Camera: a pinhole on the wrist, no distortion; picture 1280 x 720 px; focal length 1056.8 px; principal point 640.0 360.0 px. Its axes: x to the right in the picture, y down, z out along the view. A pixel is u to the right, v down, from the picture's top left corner.
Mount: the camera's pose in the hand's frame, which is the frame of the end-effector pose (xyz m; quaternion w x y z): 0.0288 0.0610 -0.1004 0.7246 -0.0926 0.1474 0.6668
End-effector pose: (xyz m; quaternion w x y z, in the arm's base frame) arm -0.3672 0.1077 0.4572 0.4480 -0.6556 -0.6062 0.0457
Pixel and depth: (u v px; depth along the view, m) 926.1 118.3 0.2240
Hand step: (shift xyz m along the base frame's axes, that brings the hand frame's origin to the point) 0.1162 0.1584 -0.1215
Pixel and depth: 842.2 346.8 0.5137
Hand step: 0.0560 0.3030 -0.3721
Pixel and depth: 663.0 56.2 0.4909
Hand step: 0.0118 0.3941 -0.2452
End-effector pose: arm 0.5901 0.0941 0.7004 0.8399 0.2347 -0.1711 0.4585
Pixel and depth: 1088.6 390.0 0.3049
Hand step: -0.2227 0.0935 0.2146
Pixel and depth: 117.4 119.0 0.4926
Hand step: 0.0692 -0.1321 0.4447
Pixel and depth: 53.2 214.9 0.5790
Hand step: 0.0809 -0.2327 0.5107
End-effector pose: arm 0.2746 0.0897 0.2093 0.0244 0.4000 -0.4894 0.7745
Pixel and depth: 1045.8 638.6 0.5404
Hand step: 0.0479 -0.4843 -0.2935
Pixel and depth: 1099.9 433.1 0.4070
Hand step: -0.0566 -0.3812 -0.1925
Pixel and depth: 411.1 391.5 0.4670
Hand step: 0.1360 -0.3713 0.0174
